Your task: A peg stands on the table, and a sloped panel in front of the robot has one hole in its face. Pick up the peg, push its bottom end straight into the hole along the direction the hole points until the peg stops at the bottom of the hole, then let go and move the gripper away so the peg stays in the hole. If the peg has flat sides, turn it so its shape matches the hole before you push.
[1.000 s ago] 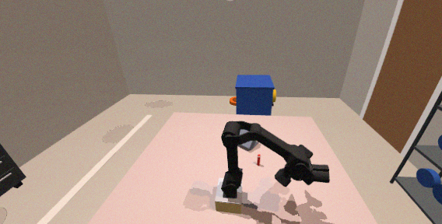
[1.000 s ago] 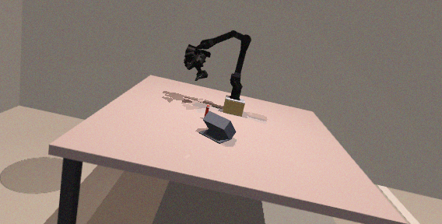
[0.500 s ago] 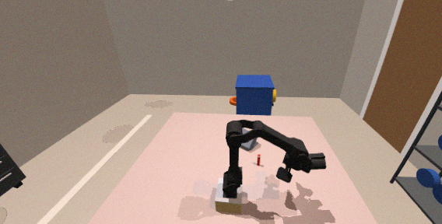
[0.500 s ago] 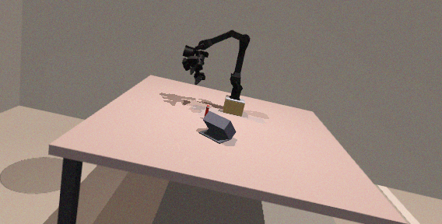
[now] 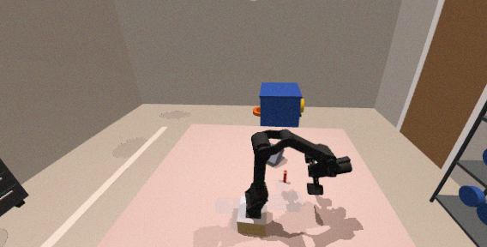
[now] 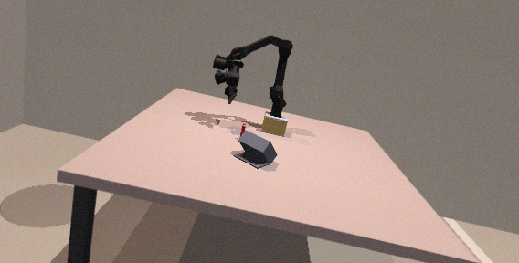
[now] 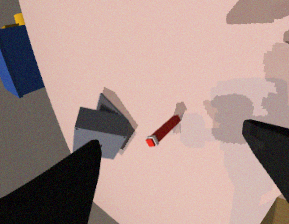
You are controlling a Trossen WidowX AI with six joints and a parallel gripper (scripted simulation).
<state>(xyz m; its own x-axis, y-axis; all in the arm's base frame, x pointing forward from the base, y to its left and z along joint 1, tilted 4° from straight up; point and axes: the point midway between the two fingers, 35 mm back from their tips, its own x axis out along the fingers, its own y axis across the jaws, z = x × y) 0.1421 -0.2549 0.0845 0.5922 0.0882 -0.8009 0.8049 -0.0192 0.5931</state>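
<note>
The red peg lies 9 cm ahead of my gripper tip, 9 cm to the left of it and 10 cm below it. Also, from my gripper tip: grey sloped panel: 28 cm ahead, 16 cm to the left, 11 cm below.
</note>
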